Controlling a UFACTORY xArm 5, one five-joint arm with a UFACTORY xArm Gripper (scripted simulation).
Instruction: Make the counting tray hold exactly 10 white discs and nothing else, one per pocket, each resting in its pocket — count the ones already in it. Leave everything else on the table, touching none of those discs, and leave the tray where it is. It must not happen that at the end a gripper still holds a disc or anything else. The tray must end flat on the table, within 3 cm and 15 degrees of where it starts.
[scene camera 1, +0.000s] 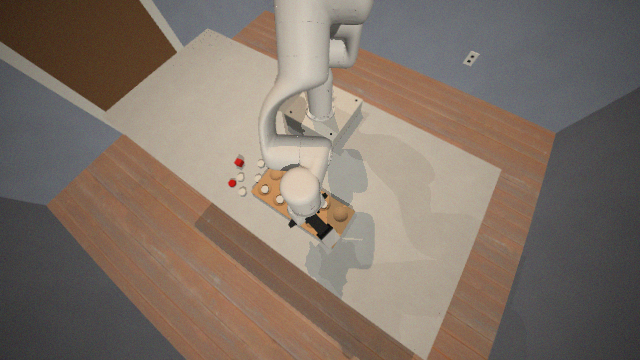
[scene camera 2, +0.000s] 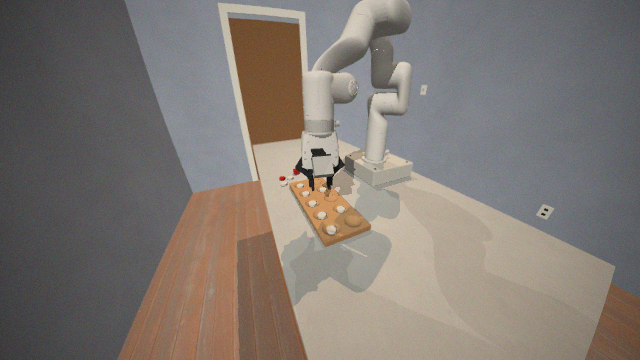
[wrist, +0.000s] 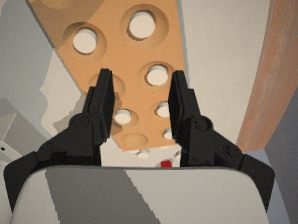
Labels:
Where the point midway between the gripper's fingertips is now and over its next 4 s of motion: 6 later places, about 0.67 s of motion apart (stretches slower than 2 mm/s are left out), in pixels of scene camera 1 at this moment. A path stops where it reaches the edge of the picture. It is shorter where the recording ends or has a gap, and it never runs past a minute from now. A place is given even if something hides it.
My gripper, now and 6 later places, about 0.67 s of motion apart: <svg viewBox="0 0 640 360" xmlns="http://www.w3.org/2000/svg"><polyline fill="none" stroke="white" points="310,214 278,206 247,187 232,168 240,177 235,172 243,181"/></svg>

